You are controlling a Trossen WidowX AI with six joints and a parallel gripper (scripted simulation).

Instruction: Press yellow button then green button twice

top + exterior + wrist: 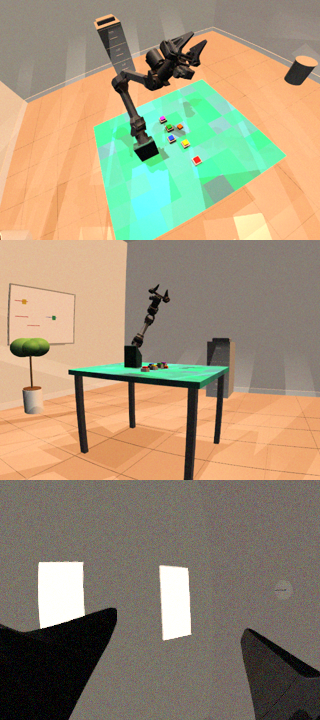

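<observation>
Now: gripper tip 7 cm past the yellow button, 3 cm to the left of it and 63 cm above it. From my gripper tip the other things lie so: green button 12 cm behind, 14 cm to the left, 63 cm below; blue button 14 cm behind, 4 cm to the left, 63 cm below; red button 5 cm behind, 16 cm to the right, 63 cm below.
</observation>
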